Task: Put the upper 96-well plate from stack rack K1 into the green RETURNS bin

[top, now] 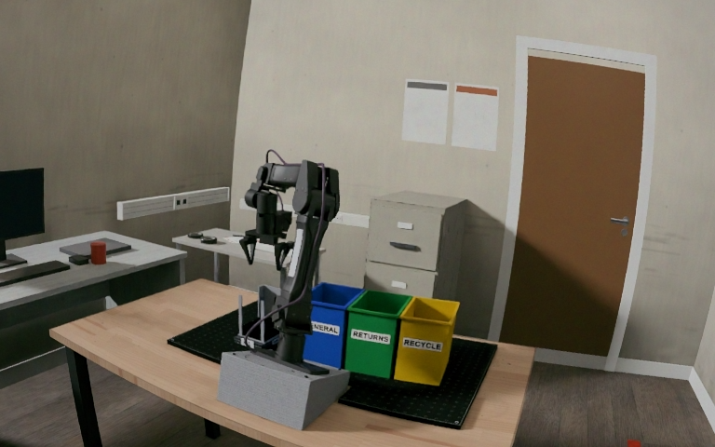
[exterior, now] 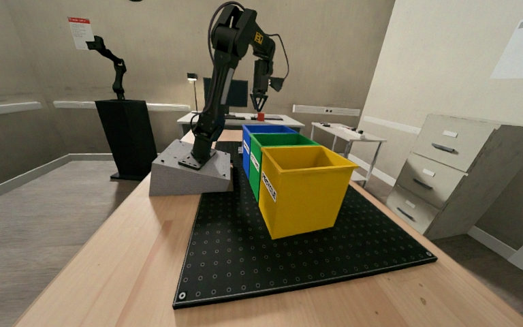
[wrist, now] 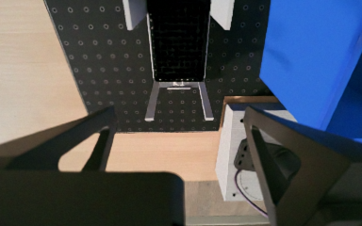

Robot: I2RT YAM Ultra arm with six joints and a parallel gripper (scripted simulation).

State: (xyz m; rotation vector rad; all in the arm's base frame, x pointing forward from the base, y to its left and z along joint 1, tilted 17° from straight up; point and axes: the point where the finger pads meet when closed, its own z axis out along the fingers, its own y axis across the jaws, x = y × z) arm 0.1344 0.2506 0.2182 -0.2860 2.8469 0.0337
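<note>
Right now my hand is 190 mm above the black 96-well plate. Also, from my hand: green returns bin: 320 mm to the right, 140 mm below, 100 mm ahead; yellow recycle bin: 450 mm to the right, 150 mm ahead, 140 mm below; blue bin: 200 mm to the right, 140 mm below, 60 mm ahead.
</note>
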